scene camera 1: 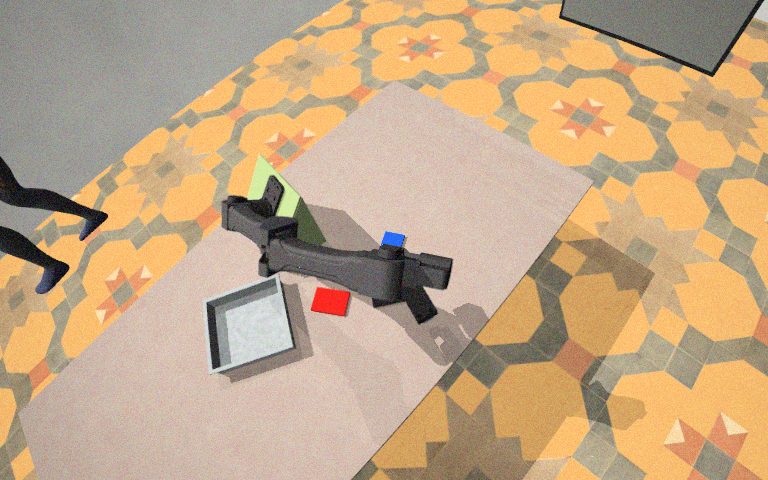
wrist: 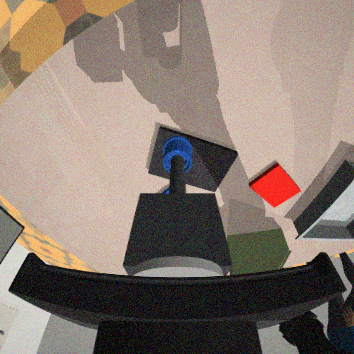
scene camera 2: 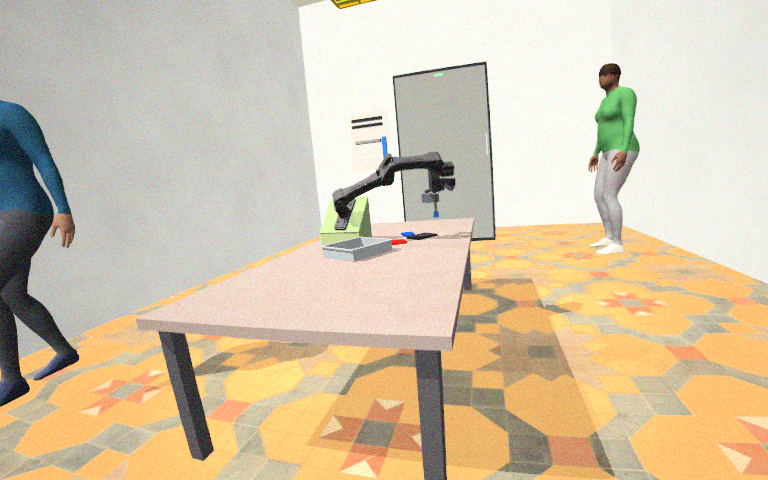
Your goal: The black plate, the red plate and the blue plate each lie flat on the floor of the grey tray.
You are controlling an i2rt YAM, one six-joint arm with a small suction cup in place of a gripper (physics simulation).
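Frame: origin at the arm's base, x ahead, y left, z up, level; millimetres.
Where they show: hand, its tool point: [wrist: 176, 148] [scene camera 2: 436, 216]; arm's base, origin of its link: [scene camera 1: 268, 209] [scene camera 2: 345, 214].
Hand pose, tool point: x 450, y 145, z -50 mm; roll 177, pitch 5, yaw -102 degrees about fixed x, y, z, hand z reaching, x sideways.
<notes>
Things, the pixels of their top centre, and the offset from my tool point. Level surfaces: height alone.
- black plate, centre of its top: [wrist: 190, 163] [scene camera 2: 421, 235] dx -85, dy +2, dz -94 mm
- blue plate, centre of its top: [scene camera 1: 390, 245] [scene camera 2: 407, 233] dx -191, dy +75, dz -95 mm
- red plate, centre of its top: [wrist: 276, 188] [scene camera 1: 330, 300] [scene camera 2: 395, 241] dx -173, dy -163, dz -95 mm
- grey tray, centre of its top: [scene camera 1: 244, 322] [scene camera 2: 356, 242] dx -264, dy -388, dz -55 mm
- table, height of its surface: dz -105 mm
The black plate [scene camera 2: 421, 236] [wrist: 212, 165] lies flat on the table; in scene camera 1 the arm hides most or all of it. My suction cup [scene camera 2: 436, 214] [wrist: 177, 154] is blue, points down and hangs above the black plate with nothing on it. The blue plate [scene camera 1: 393, 238] [scene camera 2: 407, 233] lies on the table beside the black one; a sliver shows in the wrist view behind the cup's mount. The red plate [scene camera 1: 330, 301] [scene camera 2: 399, 241] [wrist: 275, 185] lies flat on the table between the black plate and the grey tray [scene camera 1: 211, 333] [scene camera 2: 339, 252] [wrist: 325, 200]. The tray's visible floor holds no plate.
A light green wedge [scene camera 1: 308, 217] [scene camera 2: 345, 233] [wrist: 257, 250] carries the arm's base near the table's edge, close to the tray. The arm reaches across the table [scene camera 1: 141, 407] [scene camera 2: 317, 294] over the plates. Two people stand away from the table in scene camera 2.
</notes>
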